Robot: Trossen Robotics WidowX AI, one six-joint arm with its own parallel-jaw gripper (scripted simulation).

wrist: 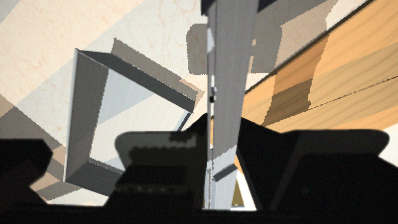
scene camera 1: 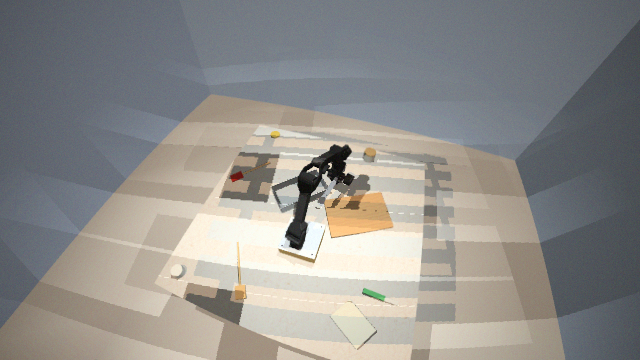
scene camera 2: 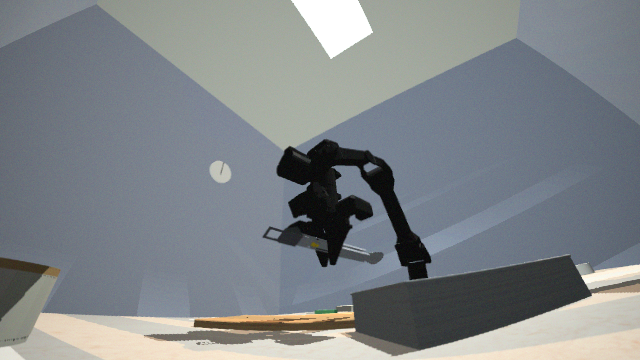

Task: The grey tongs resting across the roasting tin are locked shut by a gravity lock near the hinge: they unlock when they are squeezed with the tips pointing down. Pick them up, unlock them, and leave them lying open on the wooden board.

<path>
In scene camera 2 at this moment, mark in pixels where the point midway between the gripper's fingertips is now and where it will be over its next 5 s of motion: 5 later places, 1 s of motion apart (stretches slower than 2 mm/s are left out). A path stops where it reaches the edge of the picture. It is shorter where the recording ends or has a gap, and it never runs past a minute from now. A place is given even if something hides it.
My gripper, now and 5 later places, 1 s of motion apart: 328, 266; 293, 278; 283, 270; 286, 244; 293, 236; 284, 258
</path>
